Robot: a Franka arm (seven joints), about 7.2 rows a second.
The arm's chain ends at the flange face. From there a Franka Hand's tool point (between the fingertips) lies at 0.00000 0.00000 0.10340 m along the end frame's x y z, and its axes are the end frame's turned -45 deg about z.
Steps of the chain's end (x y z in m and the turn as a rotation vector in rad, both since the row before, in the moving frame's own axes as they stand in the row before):
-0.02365, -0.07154, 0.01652, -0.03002, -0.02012, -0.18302
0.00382, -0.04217, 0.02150, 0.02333, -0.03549, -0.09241
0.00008, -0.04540, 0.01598, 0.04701, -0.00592, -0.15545
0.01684, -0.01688, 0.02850, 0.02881, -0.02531, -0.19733
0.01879, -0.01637, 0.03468, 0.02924, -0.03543, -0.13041
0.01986, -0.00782, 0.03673, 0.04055, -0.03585, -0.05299
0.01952, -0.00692, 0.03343, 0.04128, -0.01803, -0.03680
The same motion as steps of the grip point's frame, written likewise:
0.03028, -0.06626, 0.01645, -0.00700, -0.03545, -0.18302
0.03143, -0.03137, 0.02141, 0.04159, -0.00860, -0.09241
0.03485, -0.03613, 0.01586, 0.03743, 0.02906, -0.15545
0.02371, -0.00398, 0.02842, 0.03827, 0.00247, -0.19733
0.02410, -0.00297, 0.03457, 0.04573, -0.00438, -0.13041
0.01977, 0.00292, 0.03658, 0.05402, 0.00332, -0.05299
0.02032, 0.00454, 0.03333, 0.04194, 0.01644, -0.03680

